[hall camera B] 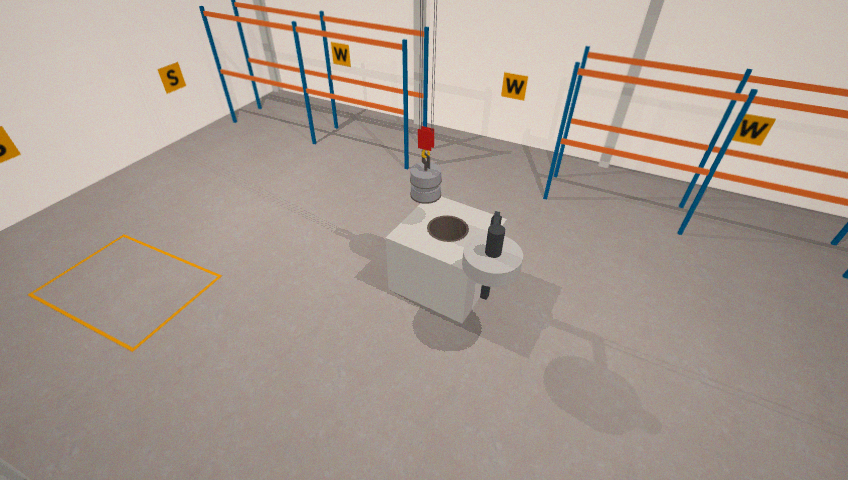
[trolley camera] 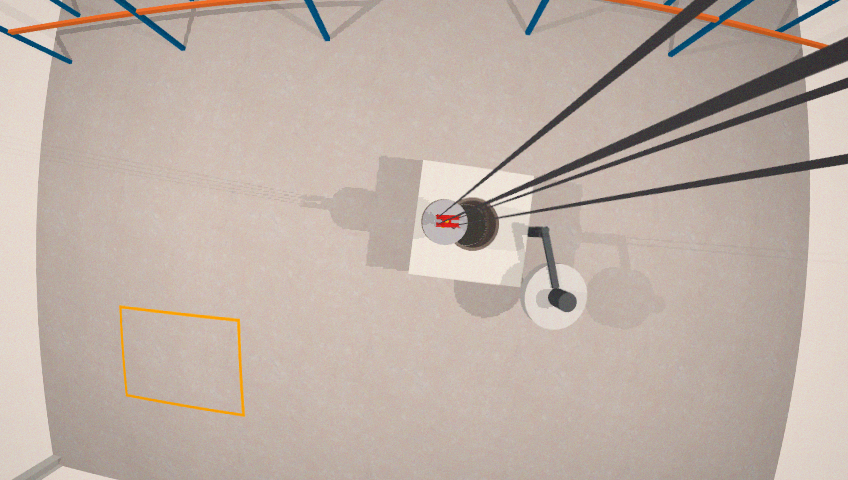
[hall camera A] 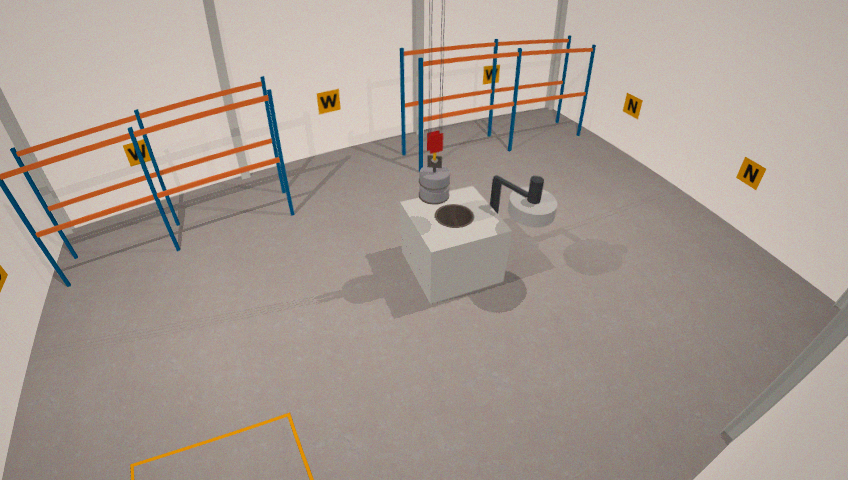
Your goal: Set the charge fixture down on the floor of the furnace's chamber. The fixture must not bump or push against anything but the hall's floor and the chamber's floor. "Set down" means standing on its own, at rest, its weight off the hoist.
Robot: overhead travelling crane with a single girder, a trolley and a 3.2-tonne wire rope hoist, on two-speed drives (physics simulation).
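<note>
The charge fixture (hall camera A: 434,186) (hall camera B: 425,185) (trolley camera: 433,233), a grey waisted drum, hangs upright from my hook (hall camera A: 435,157) (hall camera B: 426,155) (trolley camera: 447,221) under the red block. It appears above the top of the furnace (hall camera A: 467,270) (hall camera B: 425,273) (trolley camera: 455,262), a pale box. The round chamber opening (hall camera A: 454,215) (hall camera B: 447,228) (trolley camera: 480,230) shows dark in its top. In the trolley view the fixture covers the opening's left part, its centre left of the opening's centre. In both hall views it appears behind and left of the opening. The chamber's floor is hidden.
The round lid (hall camera A: 532,212) (hall camera B: 489,268) (trolley camera: 553,315) is swung aside on a dark arm (hall camera A: 512,186) (trolley camera: 551,258) beside the furnace. Blue-orange racks (hall camera A: 154,189) (hall camera A: 420,113) (hall camera B: 303,83) (hall camera B: 717,162) stand along the W wall. A yellow outline (hall camera A: 211,439) (hall camera B: 172,255) (trolley camera: 179,313) marks the floor.
</note>
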